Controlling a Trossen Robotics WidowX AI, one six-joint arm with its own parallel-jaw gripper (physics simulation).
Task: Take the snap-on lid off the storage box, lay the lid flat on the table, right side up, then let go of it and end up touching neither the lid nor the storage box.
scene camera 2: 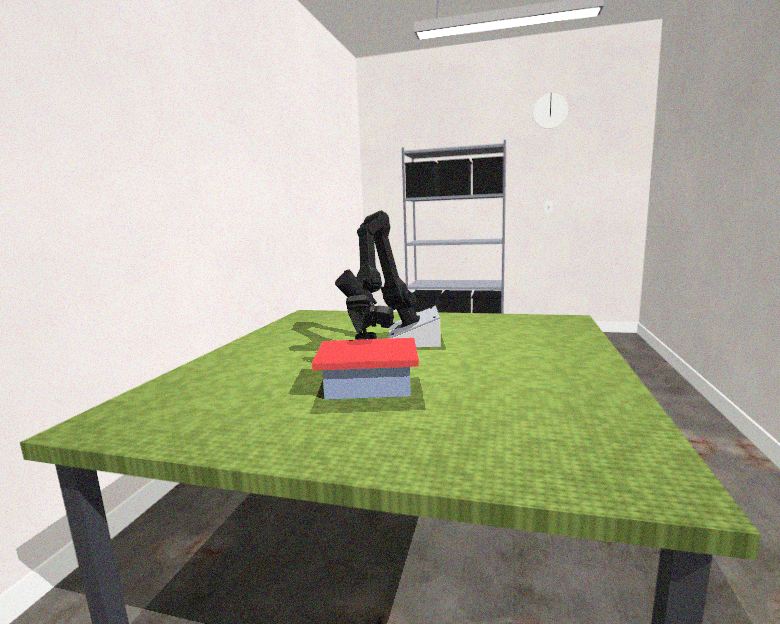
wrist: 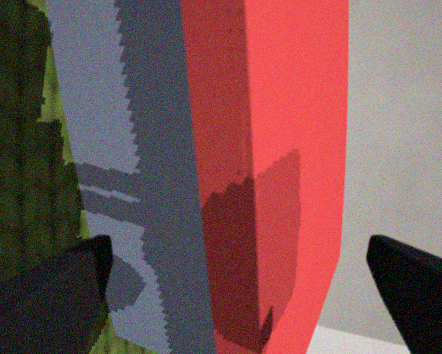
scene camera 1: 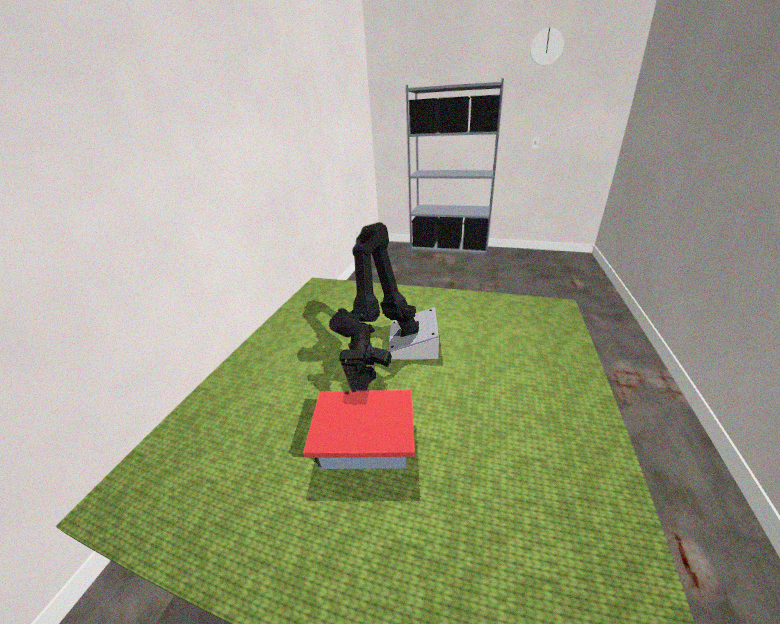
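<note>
The flat red lid [scene camera 1: 364,426] [scene camera 2: 365,354] [wrist: 300,100] sits level on top of the blue-grey storage box [scene camera 1: 364,462] [scene camera 2: 366,385] [wrist: 92,100], overhanging its sides. The box stands upright on the table. My gripper [scene camera 1: 355,391] [scene camera 2: 365,337] [wrist: 242,248] is open and empty, at the lid's far edge. In the wrist view one finger shows over the box-wall side at the left and the other beyond the lid's top at the right, with the lid's edge between them and apart from both. In the scene views the fingertips are partly hidden behind the lid.
The green table [scene camera 1: 520,442] [scene camera 2: 520,416] carries the box and the arm. The arm's light grey wedge-shaped base [scene camera 1: 426,349] [scene camera 2: 429,334] stands behind the box, a little to the right. A shelf unit [scene camera 1: 451,211] [scene camera 2: 455,284] stands at the far wall, beyond the table.
</note>
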